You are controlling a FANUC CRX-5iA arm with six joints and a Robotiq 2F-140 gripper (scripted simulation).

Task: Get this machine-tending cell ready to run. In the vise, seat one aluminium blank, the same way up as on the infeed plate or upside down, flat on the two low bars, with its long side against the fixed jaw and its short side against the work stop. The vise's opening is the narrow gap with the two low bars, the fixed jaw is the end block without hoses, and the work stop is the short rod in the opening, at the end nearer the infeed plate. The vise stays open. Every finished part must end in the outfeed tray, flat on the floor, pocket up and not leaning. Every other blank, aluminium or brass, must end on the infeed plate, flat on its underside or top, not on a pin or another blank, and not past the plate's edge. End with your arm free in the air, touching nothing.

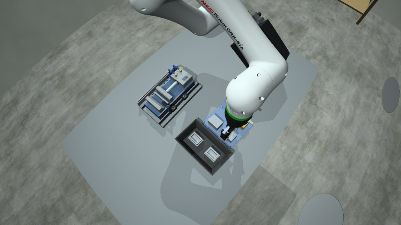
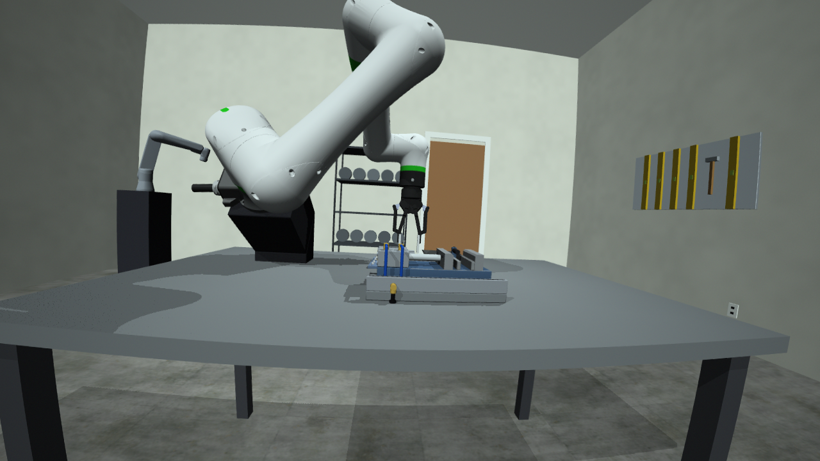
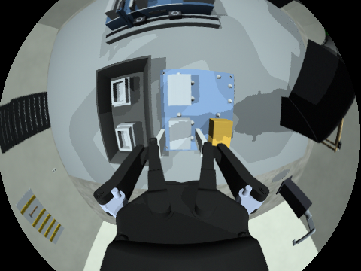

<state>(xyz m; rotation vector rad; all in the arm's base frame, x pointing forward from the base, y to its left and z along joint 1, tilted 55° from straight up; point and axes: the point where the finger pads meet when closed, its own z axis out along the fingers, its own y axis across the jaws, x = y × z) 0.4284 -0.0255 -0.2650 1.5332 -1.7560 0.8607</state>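
Now: hand 40 mm above the aluminium blank. The rest, counted from my hand: brass blank (90 mm behind, 40 mm below, 10 mm to the left); then vise (360 mm to the right, 30 mm below, 10 mm ahead).
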